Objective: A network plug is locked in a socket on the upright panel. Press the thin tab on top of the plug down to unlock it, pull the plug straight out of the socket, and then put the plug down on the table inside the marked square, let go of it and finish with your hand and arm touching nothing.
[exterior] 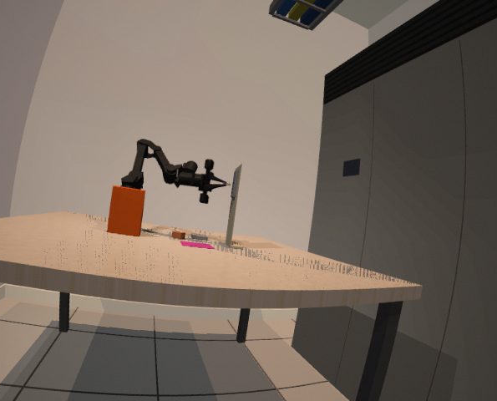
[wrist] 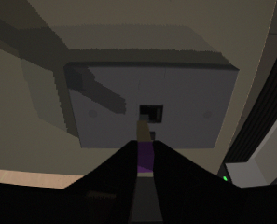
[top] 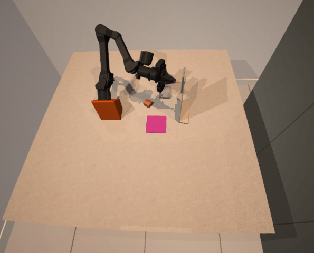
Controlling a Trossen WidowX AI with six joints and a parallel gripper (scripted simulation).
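My gripper tip is 11 cm past the marked square, 9 cm to the left of it and 26 cm above it. From my gripper tip the other things lie so: plug: right at my gripper tip; small orange-brown block: 17 cm behind, 6 cm to the left, 24 cm below; upright grey panel: 5 cm ahead, 10 cm below.
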